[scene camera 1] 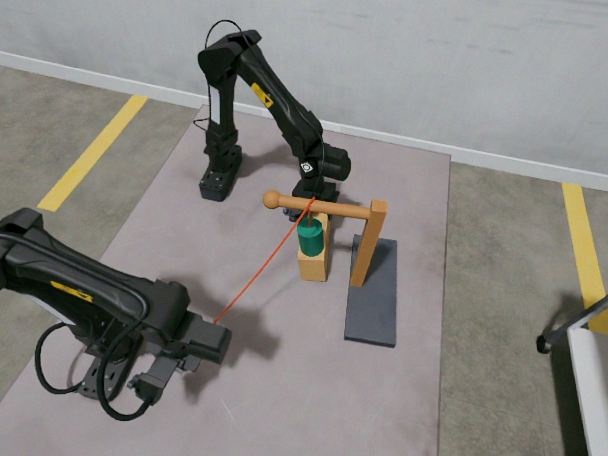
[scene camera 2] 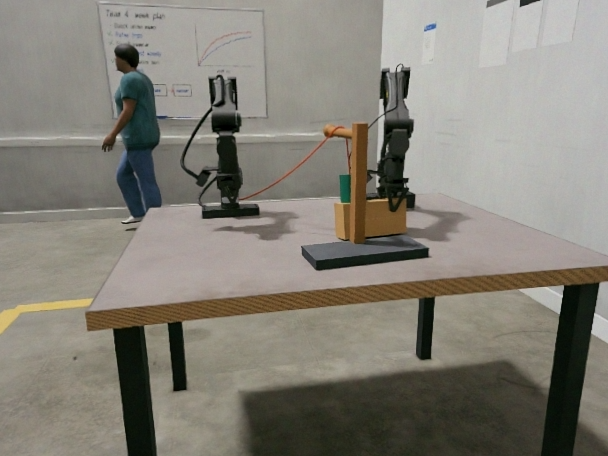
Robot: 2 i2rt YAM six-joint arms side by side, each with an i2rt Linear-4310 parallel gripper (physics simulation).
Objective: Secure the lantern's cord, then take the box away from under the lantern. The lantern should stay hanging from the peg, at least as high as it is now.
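Frame: origin at the left arm's base, x right, y back, z down, level; millimetres.
Seen in the pictures: left gripper, fingertip midpoint: (scene camera 1: 317,217) (scene camera 2: 389,211); right gripper, fingertip midpoint: (scene camera 1: 186,358) (scene camera 2: 233,202); left arm's base, origin of the base link: (scene camera 1: 221,167); right arm's base, origin of the base link: (scene camera 1: 117,350) (scene camera 2: 230,209).
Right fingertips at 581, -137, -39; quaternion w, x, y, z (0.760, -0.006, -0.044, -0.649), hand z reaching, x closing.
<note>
Pixels of each thing's middle, then the offset from my right fingertips to it, as dx, dy, dz. "*": a spot on its surface instead.
- green lantern, body centre: (scene camera 1: 310,237) (scene camera 2: 350,188) -323, -192, -63
- red cord, surface spot: (scene camera 1: 265,265) (scene camera 2: 297,165) * -185, -120, -124
- wooden peg, body centre: (scene camera 1: 320,206) (scene camera 2: 342,133) -291, -209, -220
- upright post, body centre: (scene camera 1: 366,248) (scene camera 2: 358,184) -299, -323, -97
- peg with its round knob, surface spot: (scene camera 1: 271,199) * -272, -111, -235
The green lantern (scene camera 1: 311,240) (scene camera 2: 345,188) hangs upright on the red cord (scene camera 1: 265,266) (scene camera 2: 295,170), which passes over the wooden peg (scene camera 1: 340,209) (scene camera 2: 342,132). Its bottom is at the top of the tan box (scene camera 1: 312,268) (scene camera 2: 385,218); whether they touch is unclear. My left gripper (scene camera 1: 315,216) (scene camera 2: 397,204) points down and is shut on the box's end farther from the lantern; the peg and wrist partly hide its fingers in scene camera 1. My right gripper (scene camera 2: 233,198) is low at the left, shut on the cord's free end; its fingertips are hidden in scene camera 1. The cord runs nearly straight between peg and gripper.
The upright post (scene camera 1: 369,245) (scene camera 2: 358,185) stands on a dark base plate (scene camera 1: 371,320) (scene camera 2: 365,252) beside the box. The peg with its round knob (scene camera 1: 271,199) reaches above the box. A white-topped cart (scene camera 1: 595,370) stands off the table's right side. A person (scene camera 2: 138,112) is behind the table.
</note>
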